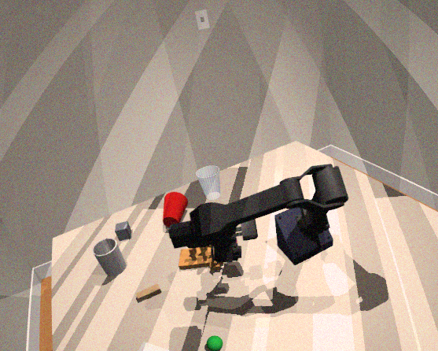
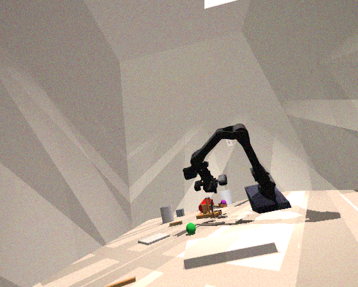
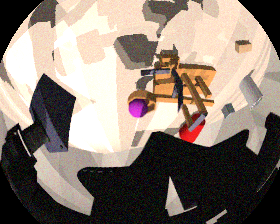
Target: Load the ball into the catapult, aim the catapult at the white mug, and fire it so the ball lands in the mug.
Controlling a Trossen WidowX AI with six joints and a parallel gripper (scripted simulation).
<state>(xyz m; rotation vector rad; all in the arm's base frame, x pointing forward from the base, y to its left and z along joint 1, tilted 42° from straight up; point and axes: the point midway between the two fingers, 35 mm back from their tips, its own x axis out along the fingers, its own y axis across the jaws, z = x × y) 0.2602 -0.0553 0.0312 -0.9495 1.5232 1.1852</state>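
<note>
Now: the purple ball 30 mm behind my gripper tip, 40 mm to the right of it and 60 mm below it. From my gripper tip the other things lie so: wooden block: 270 mm ahead, 120 mm below; then wooden catapult: 40 mm ahead, 40 mm to the right, 70 mm below; then green ball: 140 mm ahead, 260 mm to the left, 100 mm below.
</note>
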